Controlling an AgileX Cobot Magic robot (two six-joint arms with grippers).
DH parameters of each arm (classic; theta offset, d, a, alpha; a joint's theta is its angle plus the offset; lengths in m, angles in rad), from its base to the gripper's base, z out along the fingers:
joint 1: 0 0.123 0 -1.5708
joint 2: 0.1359 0 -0.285 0
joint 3: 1.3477 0 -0.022 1.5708
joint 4: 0 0.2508 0 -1.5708
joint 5: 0 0 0.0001 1.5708
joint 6: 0 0.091 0 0
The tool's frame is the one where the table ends.
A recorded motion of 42 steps. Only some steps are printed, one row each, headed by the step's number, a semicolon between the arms.
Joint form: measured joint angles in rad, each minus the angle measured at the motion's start. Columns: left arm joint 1, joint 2, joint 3, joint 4, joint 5, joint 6; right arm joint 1, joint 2, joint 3, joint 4, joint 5, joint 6.
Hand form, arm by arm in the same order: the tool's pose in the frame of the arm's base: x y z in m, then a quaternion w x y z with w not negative. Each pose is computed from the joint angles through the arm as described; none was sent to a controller.
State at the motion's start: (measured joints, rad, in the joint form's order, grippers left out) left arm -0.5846 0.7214 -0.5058 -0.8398 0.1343 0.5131; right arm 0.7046 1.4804 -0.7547 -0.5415 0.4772 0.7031
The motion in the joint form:
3: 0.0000 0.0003 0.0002 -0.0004 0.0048 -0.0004; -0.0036 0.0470 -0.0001 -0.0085 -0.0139 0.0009
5: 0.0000 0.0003 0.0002 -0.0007 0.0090 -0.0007; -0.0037 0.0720 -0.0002 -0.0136 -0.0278 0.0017
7: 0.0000 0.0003 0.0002 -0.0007 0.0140 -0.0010; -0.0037 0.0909 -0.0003 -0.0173 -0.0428 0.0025
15: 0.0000 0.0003 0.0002 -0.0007 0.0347 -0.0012; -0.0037 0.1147 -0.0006 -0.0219 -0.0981 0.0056
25: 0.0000 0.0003 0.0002 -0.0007 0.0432 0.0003; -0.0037 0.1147 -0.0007 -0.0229 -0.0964 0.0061
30: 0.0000 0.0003 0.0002 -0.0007 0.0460 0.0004; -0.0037 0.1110 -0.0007 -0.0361 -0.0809 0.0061
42: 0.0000 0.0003 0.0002 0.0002 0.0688 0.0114; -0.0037 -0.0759 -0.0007 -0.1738 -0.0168 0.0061
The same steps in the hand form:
3: 0.1227 -0.0925 0.3081 0.54280 0.13387 0.76916 -0.30957; 0.2242 0.1614 0.1867 0.26343 -0.21070 0.94139 0.00086
5: 0.1224 -0.0927 0.3079 0.54117 0.13478 0.76986 -0.31030; 0.2260 0.1634 0.1802 0.25765 -0.21547 0.94191 -0.00047
7: 0.1222 -0.0929 0.3076 0.53928 0.13600 0.77068 -0.31103; 0.2273 0.1652 0.1754 0.25451 -0.21931 0.94188 0.00042
15: 0.1210 -0.0938 0.3064 0.53157 0.14146 0.77394 -0.31375; 0.2300 0.1705 0.1704 0.26085 -0.22599 0.93841 0.01621
25: 0.1205 -0.0942 0.3059 0.52864 0.14430 0.77514 -0.31443; 0.2300 0.1703 0.1704 0.26056 -0.22601 0.93850 0.01540
30: 0.1204 -0.0943 0.3057 0.52761 0.14509 0.77556 -0.31476; 0.2298 0.1688 0.1712 0.25982 -0.22969 0.93792 0.00712
42: 0.1191 -0.0953 0.3044 0.52092 0.15576 0.77812 -0.31449; 0.2219 0.1525 0.2236 0.34528 -0.25603 0.90279 -0.01431

